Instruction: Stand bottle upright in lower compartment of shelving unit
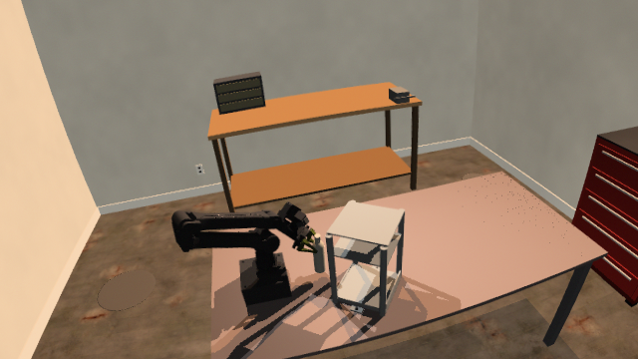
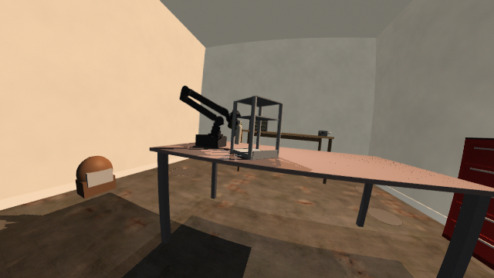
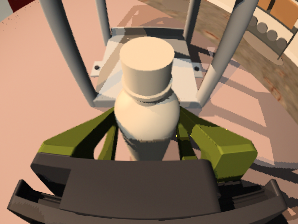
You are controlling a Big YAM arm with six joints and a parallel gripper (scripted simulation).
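My gripper is now 180 mm short of the shelving unit, 110 mm to the left of it and 10 mm below it. Also, from my hand: pale bottle (right at my hand).
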